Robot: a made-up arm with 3 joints. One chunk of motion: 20 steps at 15 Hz.
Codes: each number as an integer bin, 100 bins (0 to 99) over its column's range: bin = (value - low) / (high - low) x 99, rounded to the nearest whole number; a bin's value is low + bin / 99 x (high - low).
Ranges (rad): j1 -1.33..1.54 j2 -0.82..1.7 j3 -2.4..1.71
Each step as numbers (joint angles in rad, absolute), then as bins.
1 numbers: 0.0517 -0.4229 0.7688
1 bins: 48 16 76
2 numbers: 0.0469 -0.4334 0.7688
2 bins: 47 15 76
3 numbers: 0.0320 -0.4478 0.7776
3 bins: 47 15 77
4 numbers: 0.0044 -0.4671 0.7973
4 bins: 46 14 77
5 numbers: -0.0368 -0.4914 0.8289
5 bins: 45 13 78
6 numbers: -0.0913 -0.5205 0.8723
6 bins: 43 12 79
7 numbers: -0.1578 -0.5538 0.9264
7 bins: 40 10 80
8 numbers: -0.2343 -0.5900 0.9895
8 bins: 38 9 82
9 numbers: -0.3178 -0.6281 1.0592
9 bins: 35 8 83
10 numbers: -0.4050 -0.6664 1.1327
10 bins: 32 6 85
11 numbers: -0.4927 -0.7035 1.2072
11 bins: 29 5 87
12 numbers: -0.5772 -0.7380 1.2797
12 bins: 26 3 89
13 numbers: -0.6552 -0.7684 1.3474
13 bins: 23 2 90
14 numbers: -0.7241 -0.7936 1.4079
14 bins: 21 1 92
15 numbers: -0.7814 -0.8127 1.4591
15 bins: 19 0 93
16 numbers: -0.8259 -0.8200 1.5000
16 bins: 17 0 94
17 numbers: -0.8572 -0.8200 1.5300
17 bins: 16 0 95
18 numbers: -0.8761 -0.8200 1.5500
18 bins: 16 0 95
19 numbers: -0.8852 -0.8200 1.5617
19 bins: 15 0 95
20 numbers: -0.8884 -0.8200 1.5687
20 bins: 15 0 96
